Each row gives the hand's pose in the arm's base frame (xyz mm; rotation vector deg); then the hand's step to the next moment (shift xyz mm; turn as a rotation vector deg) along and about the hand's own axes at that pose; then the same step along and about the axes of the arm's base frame.
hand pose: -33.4 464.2 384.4 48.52 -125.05 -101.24
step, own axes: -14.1 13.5 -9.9 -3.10 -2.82 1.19
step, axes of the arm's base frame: 12.3 1.1 18.0 2.78 2.36 -2.39
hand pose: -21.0 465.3 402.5 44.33 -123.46 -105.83
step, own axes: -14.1 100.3 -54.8 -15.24 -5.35 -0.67
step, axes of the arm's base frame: 12.0 -31.6 110.1 14.54 6.70 -2.25
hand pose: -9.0 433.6 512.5 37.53 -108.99 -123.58
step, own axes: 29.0 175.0 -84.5 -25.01 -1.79 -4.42
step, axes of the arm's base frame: -13.3 -115.2 158.6 24.33 6.93 2.88
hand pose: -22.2 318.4 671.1 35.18 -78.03 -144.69
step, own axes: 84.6 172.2 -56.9 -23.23 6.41 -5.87
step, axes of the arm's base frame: -52.3 -168.9 93.8 23.28 0.66 8.54
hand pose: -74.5 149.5 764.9 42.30 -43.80 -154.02
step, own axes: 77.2 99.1 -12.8 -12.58 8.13 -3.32
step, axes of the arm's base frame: -48.3 -115.8 13.8 13.14 -3.57 7.07
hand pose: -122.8 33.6 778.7 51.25 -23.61 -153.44
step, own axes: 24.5 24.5 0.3 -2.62 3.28 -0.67
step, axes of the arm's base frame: -14.6 -31.1 -4.2 3.01 -2.20 2.05
